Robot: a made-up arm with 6 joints.
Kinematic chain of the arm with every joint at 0, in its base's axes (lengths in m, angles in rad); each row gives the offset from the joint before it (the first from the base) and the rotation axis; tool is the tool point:
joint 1: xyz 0 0 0.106 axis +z
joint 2: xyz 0 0.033 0 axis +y
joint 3: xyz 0 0 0.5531 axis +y
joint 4: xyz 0 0 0.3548 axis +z
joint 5: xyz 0 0 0 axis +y
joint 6: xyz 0 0 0.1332 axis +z
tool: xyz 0 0 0
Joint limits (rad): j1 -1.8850..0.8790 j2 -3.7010..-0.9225 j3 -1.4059..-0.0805 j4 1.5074..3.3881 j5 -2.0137..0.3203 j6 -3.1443..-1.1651
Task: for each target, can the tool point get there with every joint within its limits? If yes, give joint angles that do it. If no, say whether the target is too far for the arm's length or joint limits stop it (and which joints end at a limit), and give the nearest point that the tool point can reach.
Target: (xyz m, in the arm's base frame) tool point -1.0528 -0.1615 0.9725
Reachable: no: too far | nearest point -0.8228 -0.1262 0.7274 | short by 0.338 m
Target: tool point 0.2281 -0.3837 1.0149
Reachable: no: joint limits stop it (at a limit: joint 1, joint 2, joint 3) | nearest point -0.3821 -0.5226 0.6919 | short by 0.704 m
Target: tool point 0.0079 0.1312 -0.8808
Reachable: yes | joints -1.6689 -2.9999 -0.2558 2.7881 -0.9681 -1.5679
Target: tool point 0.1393 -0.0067 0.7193
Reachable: no: joint limits stop it (at a limit: joint 1, joint 2, joint 3, joint 5) | nearest point 0.2507 0.5796 0.6991 | short by 0.597 m
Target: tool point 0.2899 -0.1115 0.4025
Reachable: no: joint limits stop it (at a limit: joint 2, joint 3, joint 5) | nearest point 0.6742 -0.2593 -0.1391 | short by 0.680 m
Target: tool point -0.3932 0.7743 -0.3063
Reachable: yes | joints -1.1257 -1.6769 -0.7612 1.8185 -0.4355 -2.6159
